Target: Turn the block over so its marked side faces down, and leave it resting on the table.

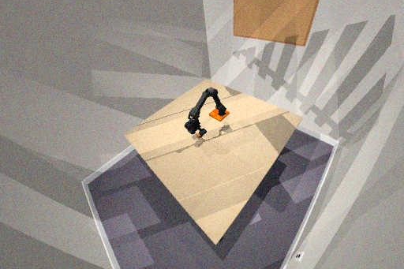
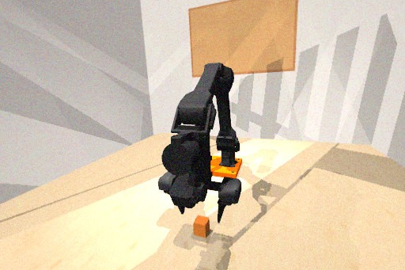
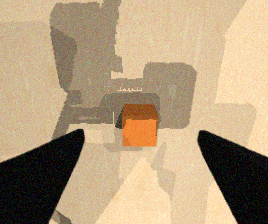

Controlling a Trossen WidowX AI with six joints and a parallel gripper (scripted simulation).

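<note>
Right now the block is 10 mm behind my gripper tip and 30 mm below it.
</note>
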